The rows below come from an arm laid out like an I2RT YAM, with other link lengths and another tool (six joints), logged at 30 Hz.
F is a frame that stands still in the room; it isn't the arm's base.
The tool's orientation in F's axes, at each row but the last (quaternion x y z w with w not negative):
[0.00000 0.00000 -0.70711 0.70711]
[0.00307 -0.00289 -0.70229 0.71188]
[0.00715 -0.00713 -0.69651 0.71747]
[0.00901 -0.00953 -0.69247 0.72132]
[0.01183 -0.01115 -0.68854 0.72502]
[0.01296 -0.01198 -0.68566 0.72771]
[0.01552 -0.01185 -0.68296 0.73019]
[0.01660 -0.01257 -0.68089 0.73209]
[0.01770 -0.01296 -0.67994 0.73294]
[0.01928 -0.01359 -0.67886 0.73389]
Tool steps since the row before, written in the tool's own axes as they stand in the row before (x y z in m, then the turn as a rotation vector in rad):
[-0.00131 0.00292 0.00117 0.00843 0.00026 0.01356]
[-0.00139 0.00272 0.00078 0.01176 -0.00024 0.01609]
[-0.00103 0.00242 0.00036 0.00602 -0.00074 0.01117]
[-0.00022 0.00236 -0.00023 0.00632 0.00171 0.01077]
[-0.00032 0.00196 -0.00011 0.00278 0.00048 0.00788]
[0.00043 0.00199 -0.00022 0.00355 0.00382 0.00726]
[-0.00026 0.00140 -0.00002 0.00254 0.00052 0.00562]
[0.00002 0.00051 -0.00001 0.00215 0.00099 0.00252]
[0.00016 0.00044 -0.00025 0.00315 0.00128 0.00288]
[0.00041 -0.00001 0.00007 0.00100 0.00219 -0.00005]
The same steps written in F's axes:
[0.00292 0.00131 0.00117 0.00026 -0.00843 0.01356]
[0.00269 0.00143 0.00080 -0.00022 -0.01177 0.01609]
[0.00238 0.00110 0.00041 -0.00079 -0.00604 0.01115]
[0.00235 0.00032 -0.00017 0.00168 -0.00624 0.01082]
[0.00194 0.00042 -0.00005 0.00037 -0.00277 0.00789]
[0.00202 -0.00031 -0.00015 0.00377 -0.00333 0.00739]
[0.00138 0.00035 0.00004 0.00047 -0.00254 0.00563]
[0.00051 0.00002 0.00001 0.00104 -0.00209 0.00255]
[0.00046 -0.00012 -0.00023 0.00139 -0.00307 0.00292]
[0.00002 -0.00041 0.00007 0.00226 -0.00083 0.00005]

